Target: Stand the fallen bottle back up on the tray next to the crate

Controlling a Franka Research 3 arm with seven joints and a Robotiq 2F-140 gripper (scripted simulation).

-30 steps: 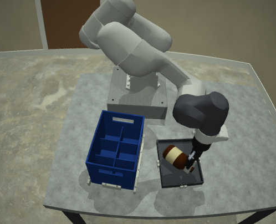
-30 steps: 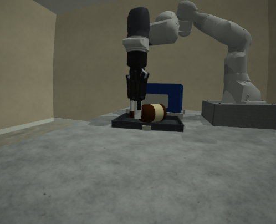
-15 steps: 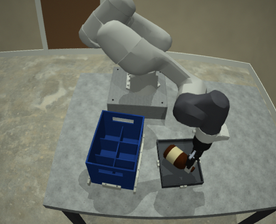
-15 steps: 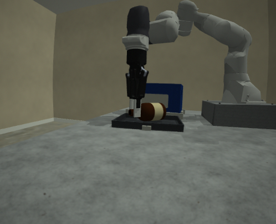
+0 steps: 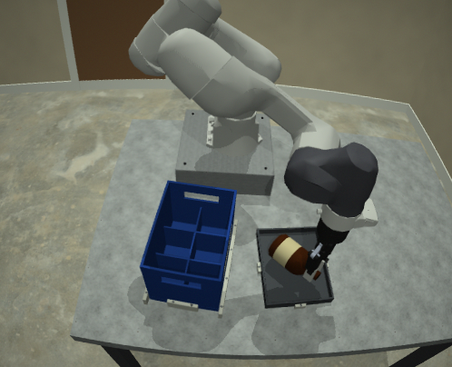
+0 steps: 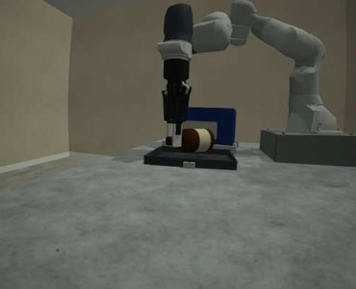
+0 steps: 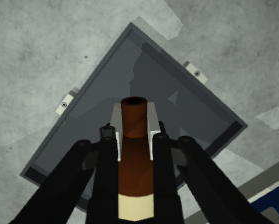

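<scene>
The brown bottle is 5 cm behind my hand, 3 cm to the right of it and 2 cm below it. Round my hand: blue crate: 30 cm to the right, 12 cm behind; then dark grey tray: 7 cm below, 6 cm behind, 3 cm to the right.
</scene>
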